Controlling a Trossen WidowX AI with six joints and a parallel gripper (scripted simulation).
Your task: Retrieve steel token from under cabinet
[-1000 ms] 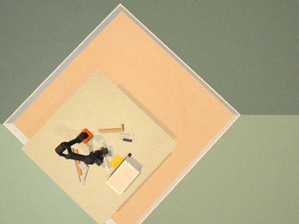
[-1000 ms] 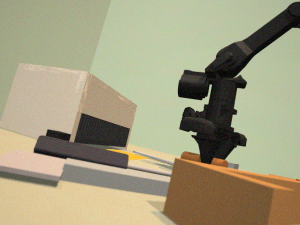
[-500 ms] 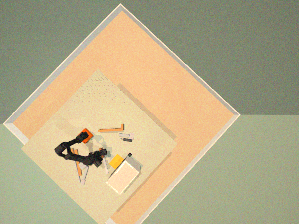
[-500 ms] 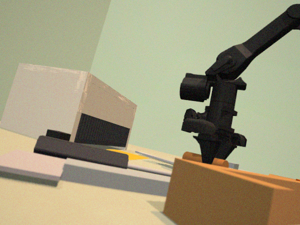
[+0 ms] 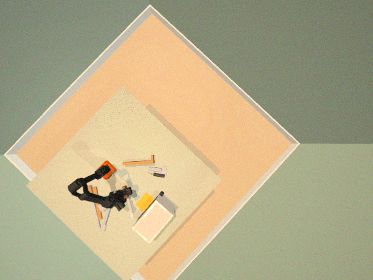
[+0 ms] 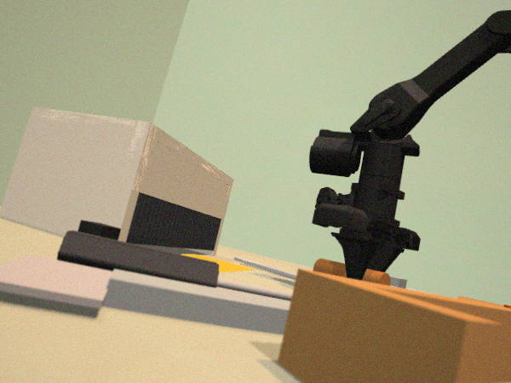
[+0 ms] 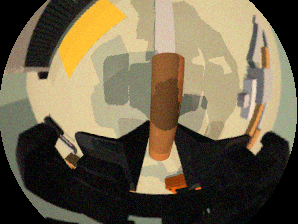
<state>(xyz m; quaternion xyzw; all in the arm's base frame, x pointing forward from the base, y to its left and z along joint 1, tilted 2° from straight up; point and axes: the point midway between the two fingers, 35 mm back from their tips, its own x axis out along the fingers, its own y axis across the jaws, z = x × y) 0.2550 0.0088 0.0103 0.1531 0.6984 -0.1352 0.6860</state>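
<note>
Now: the orange stick 6 cm behind my gripper tip and 28 cm to the right of it. Round my gripper tip: token: 34 cm ahead, 7 cm to the left, 1 cm below; dark screwdriver: 6 cm ahead, 30 cm to the left.
</note>
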